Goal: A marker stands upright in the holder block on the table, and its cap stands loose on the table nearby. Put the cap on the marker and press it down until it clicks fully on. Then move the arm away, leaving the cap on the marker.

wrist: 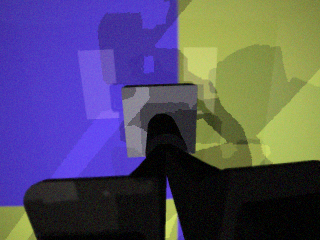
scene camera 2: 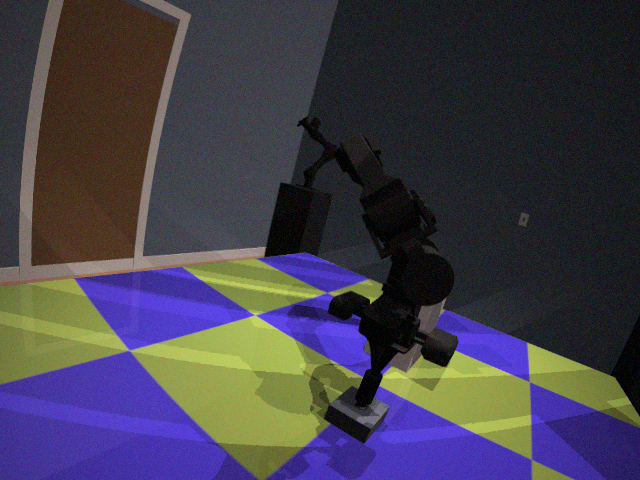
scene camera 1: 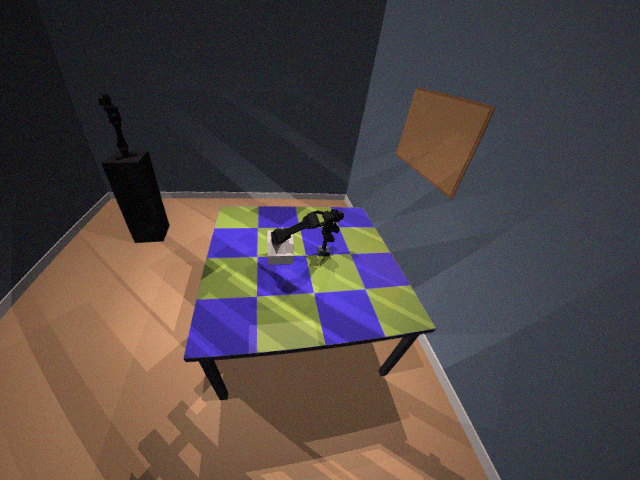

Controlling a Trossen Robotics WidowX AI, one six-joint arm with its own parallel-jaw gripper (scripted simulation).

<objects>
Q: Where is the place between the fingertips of my gripper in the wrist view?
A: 164,150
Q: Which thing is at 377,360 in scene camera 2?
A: My gripper.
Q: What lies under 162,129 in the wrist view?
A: A dark marker cap.
</objects>
